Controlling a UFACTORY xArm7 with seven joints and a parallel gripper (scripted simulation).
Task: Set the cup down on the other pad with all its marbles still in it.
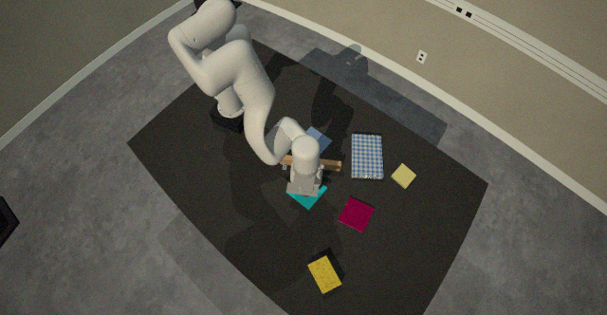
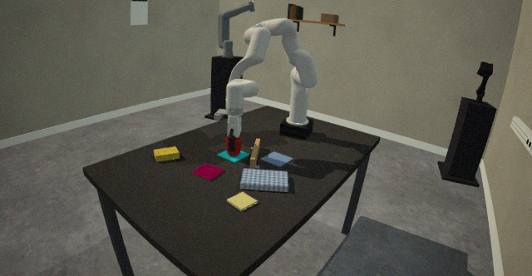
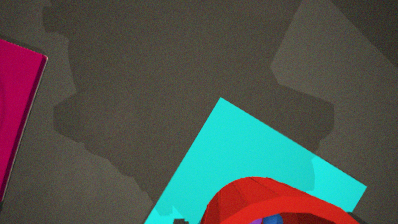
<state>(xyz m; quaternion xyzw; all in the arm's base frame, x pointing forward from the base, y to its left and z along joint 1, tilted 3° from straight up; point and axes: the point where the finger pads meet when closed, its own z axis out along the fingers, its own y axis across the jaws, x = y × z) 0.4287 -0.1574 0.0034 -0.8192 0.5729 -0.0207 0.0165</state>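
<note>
Now: the cyan pad 6 cm below my hand. Round my hand: red cup: 2 cm below; light blue pad: 19 cm to the left, 7 cm behind, 6 cm below; wooden rail: 10 cm to the left, 4 cm below, 3 cm behind.
</note>
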